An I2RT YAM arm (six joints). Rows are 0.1 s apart.
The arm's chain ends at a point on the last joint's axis. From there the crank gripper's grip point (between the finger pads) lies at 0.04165 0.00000 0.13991 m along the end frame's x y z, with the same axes.
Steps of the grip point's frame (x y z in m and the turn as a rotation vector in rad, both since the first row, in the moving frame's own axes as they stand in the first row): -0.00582 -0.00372 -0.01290 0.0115 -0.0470 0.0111; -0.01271 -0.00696 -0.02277 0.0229 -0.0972 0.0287; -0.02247 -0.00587 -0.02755 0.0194 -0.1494 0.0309; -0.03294 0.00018 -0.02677 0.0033 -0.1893 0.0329
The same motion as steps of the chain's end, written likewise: 0.00079 -0.00253 -0.01470 0.0115 -0.0470 0.0111; 0.00103 -0.00471 -0.02613 0.0229 -0.0972 0.0287; -0.00121 -0.00407 -0.03218 0.0194 -0.1494 0.0309; -0.00586 -0.00028 -0.03211 0.0033 -0.1893 0.0329
